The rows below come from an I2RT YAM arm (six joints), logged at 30 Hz.
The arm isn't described. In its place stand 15 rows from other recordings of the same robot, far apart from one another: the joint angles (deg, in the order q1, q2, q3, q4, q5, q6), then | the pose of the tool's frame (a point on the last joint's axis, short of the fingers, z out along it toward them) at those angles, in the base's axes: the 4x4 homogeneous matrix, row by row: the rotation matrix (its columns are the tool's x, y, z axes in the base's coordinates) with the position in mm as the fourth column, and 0 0 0 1 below.
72.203, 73.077, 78.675, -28.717, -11.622, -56.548 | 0.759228, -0.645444, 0.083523, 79.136; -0.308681, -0.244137, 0.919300, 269.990; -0.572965, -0.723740, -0.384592, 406.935; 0, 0, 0, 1
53.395, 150.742, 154.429, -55.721, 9.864, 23.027 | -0.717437, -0.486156, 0.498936, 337.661; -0.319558, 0.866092, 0.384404, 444.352; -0.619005, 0.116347, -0.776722, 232.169; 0, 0, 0, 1
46.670, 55.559, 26.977, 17.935, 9.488, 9.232 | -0.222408, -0.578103, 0.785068, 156.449; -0.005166, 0.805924, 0.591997, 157.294; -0.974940, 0.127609, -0.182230, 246.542; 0, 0, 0, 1
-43.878, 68.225, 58.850, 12.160, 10.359, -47.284 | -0.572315, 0.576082, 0.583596, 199.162; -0.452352, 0.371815, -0.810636, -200.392; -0.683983, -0.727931, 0.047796, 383.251; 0, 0, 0, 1
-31.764, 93.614, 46.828, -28.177, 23.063, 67.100 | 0.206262, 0.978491, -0.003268, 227.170; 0.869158, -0.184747, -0.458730, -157.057; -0.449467, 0.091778, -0.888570, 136.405; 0, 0, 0, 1
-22.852, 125.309, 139.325, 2.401, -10.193, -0.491 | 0.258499, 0.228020, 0.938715, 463.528; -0.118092, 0.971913, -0.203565, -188.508; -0.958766, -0.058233, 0.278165, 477.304; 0, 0, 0, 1
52.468, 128.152, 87.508, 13.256, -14.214, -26.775 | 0.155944, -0.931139, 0.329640, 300.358; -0.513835, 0.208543, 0.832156, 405.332; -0.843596, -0.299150, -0.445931, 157.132; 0, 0, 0, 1
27.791, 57.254, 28.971, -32.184, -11.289, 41.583 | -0.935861, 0.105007, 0.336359, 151.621; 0.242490, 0.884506, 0.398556, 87.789; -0.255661, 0.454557, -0.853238, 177.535; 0, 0, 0, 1
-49.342, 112.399, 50.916, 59.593, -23.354, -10.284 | -0.099396, 0.427445, 0.898560, 269.310; -0.135829, 0.888751, -0.437804, -291.907; -0.985734, -0.165566, -0.030279, 167.435; 0, 0, 0, 1
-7.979, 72.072, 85.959, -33.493, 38.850, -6.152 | -0.404686, 0.653694, 0.639463, 252.401; -0.027552, 0.690249, -0.723047, -57.928; -0.914040, -0.310226, -0.261323, 447.597; 0, 0, 0, 1
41.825, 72.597, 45.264, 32.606, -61.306, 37.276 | -0.533650, -0.814198, -0.228692, 185.548; -0.087326, -0.215920, 0.972498, 207.952; -0.841185, 0.538944, 0.044125, 314.595; 0, 0, 0, 1
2.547, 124.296, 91.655, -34.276, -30.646, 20.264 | -0.944537, 0.095143, 0.314321, 447.195; 0.256252, 0.812115, 0.524218, 38.057; -0.205389, 0.575689, -0.791453, 153.728; 0, 0, 0, 1
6.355, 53.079, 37.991, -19.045, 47.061, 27.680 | -0.249110, 0.725604, 0.641438, 196.596; 0.290661, 0.687800, -0.665167, -4.327; -0.923829, 0.020741, -0.382243, 263.588; 0, 0, 0, 1
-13.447, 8.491, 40.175, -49.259, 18.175, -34.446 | -0.530740, 0.254590, 0.808393, 35.011; -0.425657, 0.744728, -0.514000, -19.788; -0.732892, -0.616898, -0.286889, 299.664; 0, 0, 0, 1
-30.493, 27.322, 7.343, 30.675, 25.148, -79.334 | -0.775403, 0.308777, 0.550824, 113.464; -0.575738, 0.012599, -0.817537, -84.374; -0.259376, -0.951051, 0.168006, 227.069; 0, 0, 0, 1
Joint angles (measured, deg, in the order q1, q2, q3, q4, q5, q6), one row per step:
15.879 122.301 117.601 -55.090 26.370 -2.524
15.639 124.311 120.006 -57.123 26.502 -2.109
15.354 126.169 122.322 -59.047 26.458 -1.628
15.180 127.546 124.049 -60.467 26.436 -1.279
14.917 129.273 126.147 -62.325 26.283 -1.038
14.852 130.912 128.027 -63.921 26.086 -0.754
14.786 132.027 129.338 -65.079 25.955 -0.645
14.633 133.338 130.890 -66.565 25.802 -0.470
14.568 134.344 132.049 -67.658 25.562 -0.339
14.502 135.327 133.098 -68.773 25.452 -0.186
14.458 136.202 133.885 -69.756 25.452 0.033
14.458 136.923 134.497 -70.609 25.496 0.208
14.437 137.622 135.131 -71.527 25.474 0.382
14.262 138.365 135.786 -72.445 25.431 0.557
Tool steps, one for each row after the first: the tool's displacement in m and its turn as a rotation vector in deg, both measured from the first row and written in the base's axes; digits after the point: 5 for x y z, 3 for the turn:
0.00511 -0.00066 -0.00482 -0.330 1.417 -0.629
0.00976 -0.00177 -0.00905 -0.432 2.688 -1.271
0.01302 -0.00236 -0.01223 -0.519 3.613 -1.714
0.01685 -0.00351 -0.01678 -0.663 5.006 -2.104
0.02015 -0.00309 -0.02166 -0.719 6.267 -2.317
0.02224 -0.00304 -0.02494 -0.812 7.190 -2.422
0.02455 -0.00368 -0.02888 -0.925 8.371 -2.663
0.02619 -0.00369 -0.03210 -0.905 9.294 -2.745
0.02759 -0.00384 -0.03569 -1.017 10.282 -2.905
0.02865 -0.00396 -0.03958 -1.204 11.241 -3.145
0.02931 -0.00381 -0.04299 -1.428 12.097 -3.321
0.02982 -0.00385 -0.04616 -1.599 12.990 -3.493
0.03070 -0.00515 -0.04959 -1.741 13.912 -3.812

